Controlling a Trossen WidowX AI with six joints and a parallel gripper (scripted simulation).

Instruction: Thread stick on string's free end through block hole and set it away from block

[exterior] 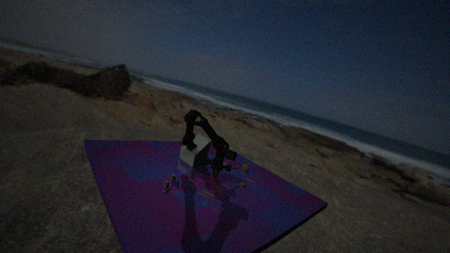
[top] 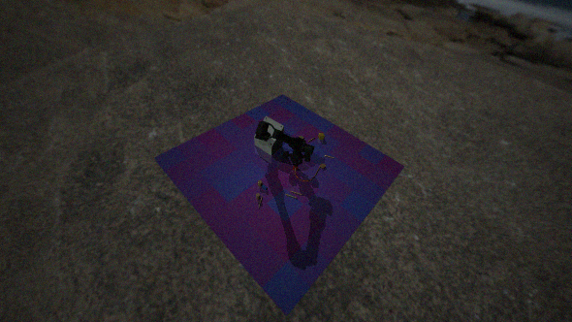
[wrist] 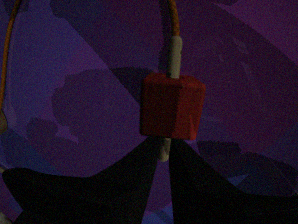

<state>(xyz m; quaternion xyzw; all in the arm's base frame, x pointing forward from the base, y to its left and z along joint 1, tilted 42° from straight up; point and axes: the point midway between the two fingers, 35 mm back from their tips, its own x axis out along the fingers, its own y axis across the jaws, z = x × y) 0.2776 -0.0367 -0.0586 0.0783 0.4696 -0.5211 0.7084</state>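
My gripper tip is 2 cm to the left of the red block and 2 cm short of it. The rest, counted from my gripper tip: yellow cube: 38 cm to the left, 3 cm behind, 1 cm above; blue piece: 29 cm to the right, 2 cm behind; round button: 15 cm ahead, 13 cm to the left.
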